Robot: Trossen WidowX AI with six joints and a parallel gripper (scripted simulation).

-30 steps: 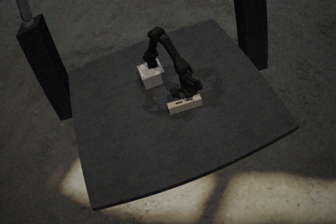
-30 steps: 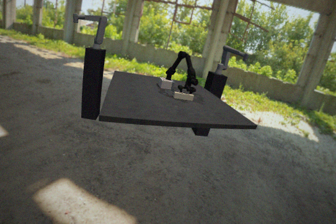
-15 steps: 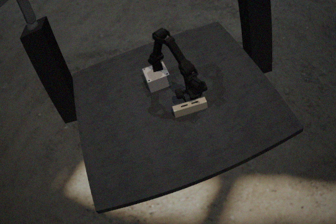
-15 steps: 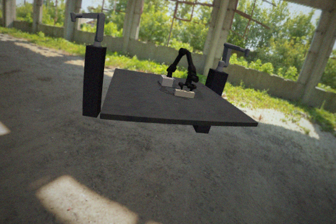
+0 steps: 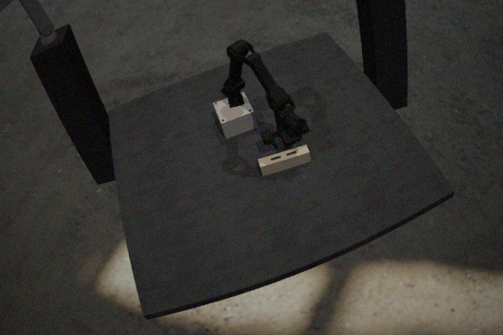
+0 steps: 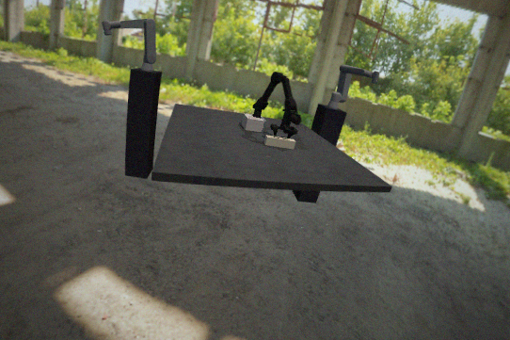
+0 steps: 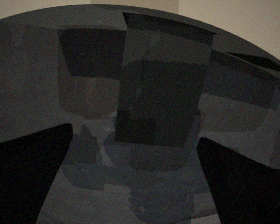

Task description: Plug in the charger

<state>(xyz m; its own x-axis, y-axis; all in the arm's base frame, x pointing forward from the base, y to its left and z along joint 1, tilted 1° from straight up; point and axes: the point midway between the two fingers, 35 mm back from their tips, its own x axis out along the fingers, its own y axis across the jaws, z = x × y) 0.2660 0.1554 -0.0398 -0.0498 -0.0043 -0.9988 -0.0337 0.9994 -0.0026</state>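
My gripper tip is now 60 mm short of the black two-prong charger and 10 mm below it.
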